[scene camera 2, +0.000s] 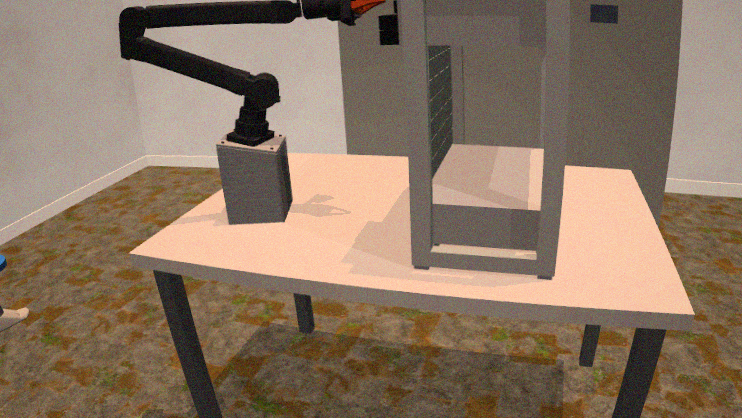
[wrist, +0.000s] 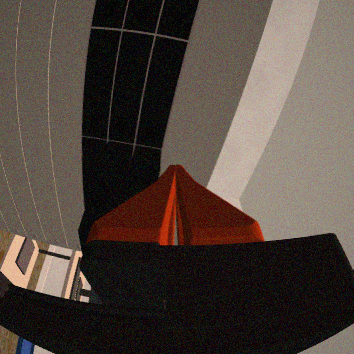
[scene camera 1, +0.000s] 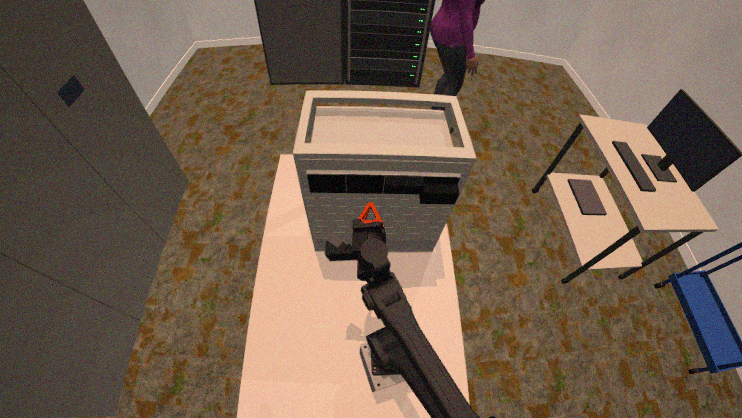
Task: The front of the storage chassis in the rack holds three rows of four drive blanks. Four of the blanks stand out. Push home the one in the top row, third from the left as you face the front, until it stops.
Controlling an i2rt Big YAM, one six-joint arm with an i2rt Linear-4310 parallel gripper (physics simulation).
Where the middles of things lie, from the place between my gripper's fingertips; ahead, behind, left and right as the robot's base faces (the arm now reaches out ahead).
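My gripper's 230 mm above the rack [scene camera 2: 500, 197], and it's also 230 mm short of the rack and 50 mm to the left of it.
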